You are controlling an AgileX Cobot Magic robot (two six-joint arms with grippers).
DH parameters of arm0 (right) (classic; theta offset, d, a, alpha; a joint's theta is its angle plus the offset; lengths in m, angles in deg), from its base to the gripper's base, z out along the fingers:
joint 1: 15.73 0.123 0 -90
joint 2: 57.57 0 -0.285 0
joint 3: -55.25 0 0.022 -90
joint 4: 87.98 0.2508 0 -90
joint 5: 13.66 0 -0.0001 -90
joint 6: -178.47 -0.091 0 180
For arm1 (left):
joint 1: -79.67 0.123 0 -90
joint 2: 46.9 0 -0.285 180
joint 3: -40.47 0 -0.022 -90
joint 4: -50.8 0.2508 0 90
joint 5: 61.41 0 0.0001 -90
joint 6: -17.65 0.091 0 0
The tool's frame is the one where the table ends.
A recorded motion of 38 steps. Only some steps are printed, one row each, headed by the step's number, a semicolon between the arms.
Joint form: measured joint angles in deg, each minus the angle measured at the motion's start. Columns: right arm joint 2, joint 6, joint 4, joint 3, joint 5, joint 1; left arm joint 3, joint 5, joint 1, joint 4, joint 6, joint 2.
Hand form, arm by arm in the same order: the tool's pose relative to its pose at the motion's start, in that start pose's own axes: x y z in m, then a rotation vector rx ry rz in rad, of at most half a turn. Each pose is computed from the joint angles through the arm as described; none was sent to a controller.
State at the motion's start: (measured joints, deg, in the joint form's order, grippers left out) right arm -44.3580 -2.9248 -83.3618 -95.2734 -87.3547 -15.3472; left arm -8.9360 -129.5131 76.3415 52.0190 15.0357 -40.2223
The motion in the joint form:
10: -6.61 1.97 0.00 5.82 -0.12 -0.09; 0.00 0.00 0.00 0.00 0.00 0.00
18: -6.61 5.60 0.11 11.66 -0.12 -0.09; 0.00 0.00 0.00 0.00 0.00 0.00
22: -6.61 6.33 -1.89 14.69 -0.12 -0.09; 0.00 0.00 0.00 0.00 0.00 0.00
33: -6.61 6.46 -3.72 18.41 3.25 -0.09; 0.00 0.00 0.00 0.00 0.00 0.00
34: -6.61 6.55 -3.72 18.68 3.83 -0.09; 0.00 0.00 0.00 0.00 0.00 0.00
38: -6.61 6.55 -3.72 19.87 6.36 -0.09; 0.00 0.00 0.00 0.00 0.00 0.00
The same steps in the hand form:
10: 0.0297 -0.0018 0.0059 0.0010 -0.0117 -0.0348; 0.0000 0.0000 0.0000 0.0000 0.0000 0.0000
18: 0.0449 -0.0042 0.0304 -0.0007 0.0899 -0.0895; 0.0000 0.0000 0.0000 0.0000 0.0000 0.0000
22: 0.0536 -0.0087 0.0424 0.0311 0.1439 -0.1100; 0.0000 0.0000 0.0000 0.0000 0.0000 0.0000
33: 0.0599 -0.0130 0.0573 0.0611 0.1511 -0.1222; 0.0000 0.0000 0.0000 0.0000 0.0000 0.0000
34: 0.0599 -0.0131 0.0585 0.0612 0.1458 -0.1239; 0.0000 0.0000 0.0000 0.0000 0.0000 0.0000
38: 0.0599 -0.0135 0.0635 0.0620 0.1224 -0.1244; 0.0000 0.0000 0.0000 0.0000 0.0000 0.0000

